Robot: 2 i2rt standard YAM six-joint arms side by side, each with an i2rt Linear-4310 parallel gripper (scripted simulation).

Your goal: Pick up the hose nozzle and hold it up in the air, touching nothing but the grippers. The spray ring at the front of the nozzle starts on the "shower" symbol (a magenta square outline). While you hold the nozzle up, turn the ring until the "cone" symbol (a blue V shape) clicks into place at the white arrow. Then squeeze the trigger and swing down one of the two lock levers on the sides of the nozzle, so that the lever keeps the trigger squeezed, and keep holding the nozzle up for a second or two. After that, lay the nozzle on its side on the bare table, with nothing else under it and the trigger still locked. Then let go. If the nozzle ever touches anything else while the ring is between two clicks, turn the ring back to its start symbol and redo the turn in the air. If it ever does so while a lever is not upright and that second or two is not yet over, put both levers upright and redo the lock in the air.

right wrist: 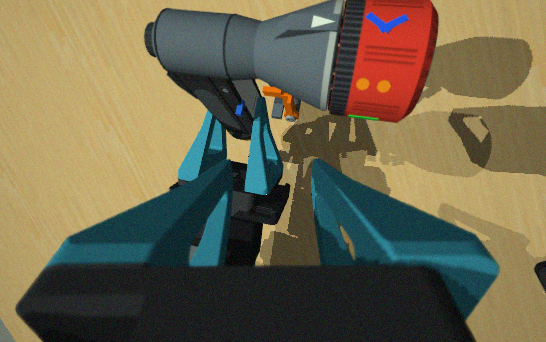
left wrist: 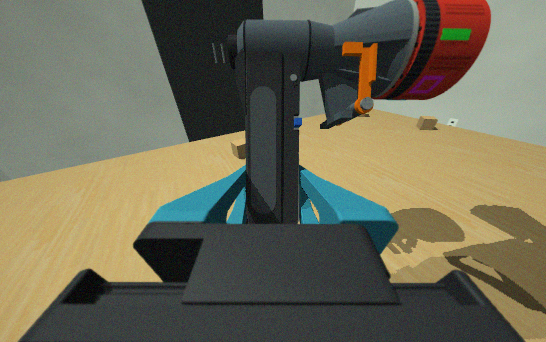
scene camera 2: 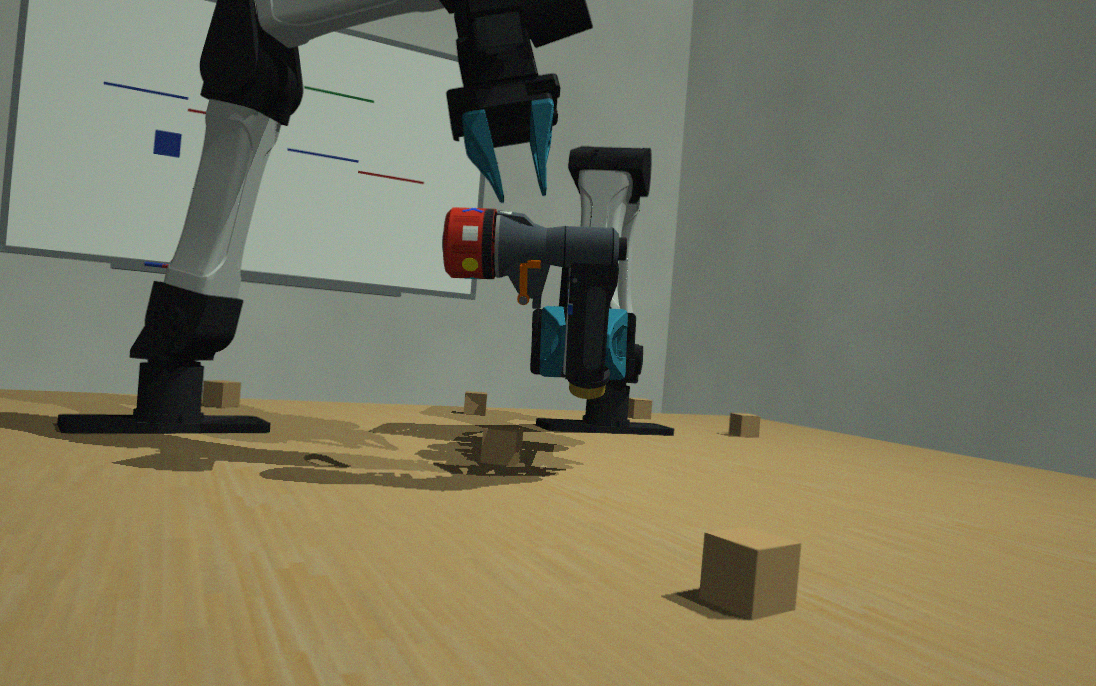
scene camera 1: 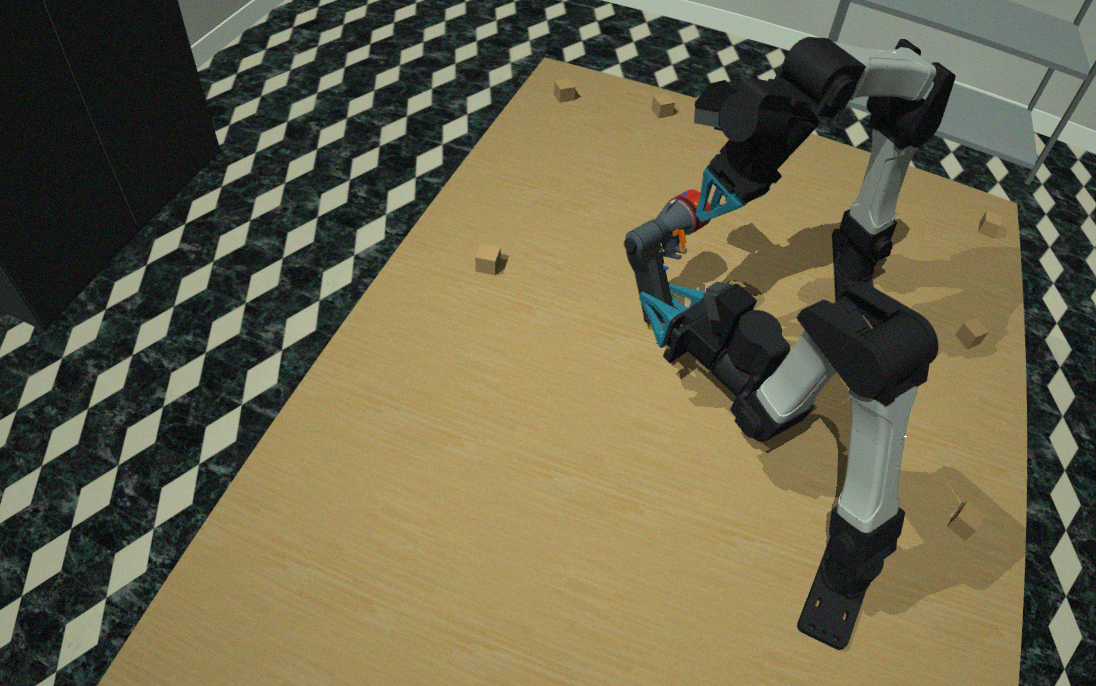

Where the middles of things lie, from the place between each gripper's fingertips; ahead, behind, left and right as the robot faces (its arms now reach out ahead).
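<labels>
There is the red spray ring [right wrist: 383,63], which sits 60 mm below my right hand [scene camera 2: 523,196], and it is also 20 mm ahead of that hand and 60 mm to the right of it.
My left gripper [scene camera 2: 585,340] is 7 cm below the red spray ring. I see that this gripper is 11 cm to the left of the ring as well, and 2 cm past it.
</labels>
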